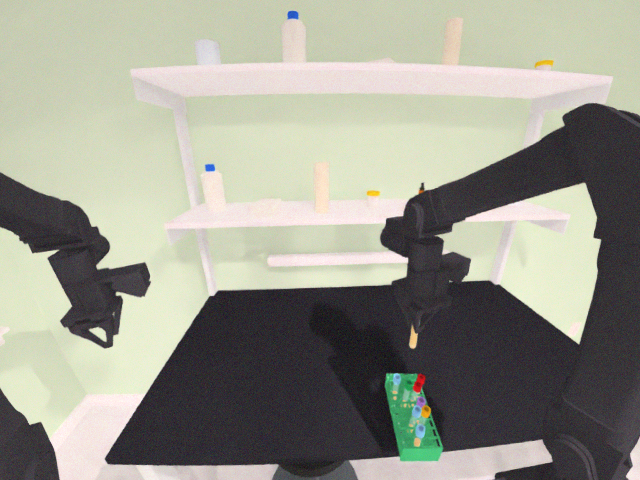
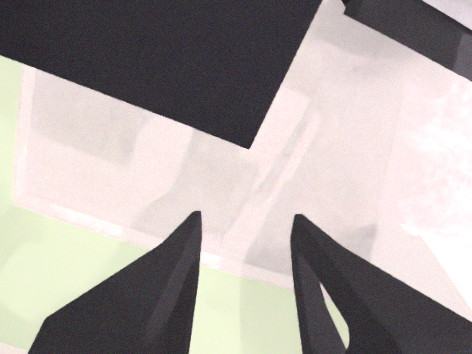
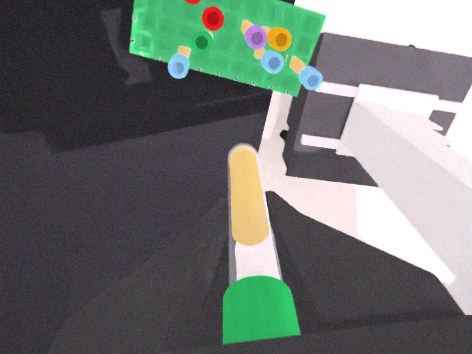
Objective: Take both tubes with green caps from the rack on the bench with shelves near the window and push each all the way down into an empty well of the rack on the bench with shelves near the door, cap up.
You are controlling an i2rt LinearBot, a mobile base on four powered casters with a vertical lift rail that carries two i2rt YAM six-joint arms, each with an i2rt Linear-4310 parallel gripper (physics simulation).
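Frame: origin at the left arm's base, x ahead, y left, z up, level; millimetres.
Seen in the pictures: left gripper, fingertip midpoint: [image 1: 112,340] [image 2: 247,225]; right gripper, fingertip midpoint: [image 1: 414,329] [image 3: 248,207].
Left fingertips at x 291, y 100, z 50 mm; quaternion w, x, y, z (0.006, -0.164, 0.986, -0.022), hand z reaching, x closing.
A point is followed by its place in that frame.
My right gripper [image 1: 416,326] @[x 276, y -533, z 53 mm] is shut on a green-capped tube [image 1: 413,338] @[x 270, y -530, z 36 mm] [image 3: 250,210] @[x 278, y -541, z 65 mm], which hangs cap up with yellow content, above the black bench top behind the rack. The green rack [image 1: 421,453] @[x 191, y -559, z -243 mm] [image 3: 165,27] @[x 362, y -563, z -265 mm] stands at the bench's front edge. The other green-capped tube [image 1: 409,384] @[x 305, y -563, z -155 mm] [image 3: 202,42] @[x 311, y -566, z -155 mm] stands in it, near a red-capped tube [image 3: 213,18] @[x 303, y -587, z -156 mm] and a blue-capped tube [image 1: 396,379] @[x 325, y -536, z -156 mm] [image 3: 178,67] @[x 331, y -541, z -155 mm]. My left gripper [image 1: 108,345] @[x 291, y 100, z 50 mm] [image 2: 247,225] @[x 291, y 100, z 50 mm] is partly open and empty, out to the left of the bench. Which bench this is cannot be told.
The black bench top [image 1: 268,382] @[x 437, y -177, z -272 mm] [image 2: 165,55] @[x 384, y 121, z -273 mm] has its left corner near my left gripper. Two white shelves [image 1: 361,81] @[x 797, y -516, z 622 mm] [image 1: 289,214] @[x 754, y -257, z 185 mm] with bottles and jars rise behind it. A dark round stool [image 1: 315,471] @[x 308, y -313, z -540 mm] shows under the front edge. Purple, orange and more blue caps fill other wells.
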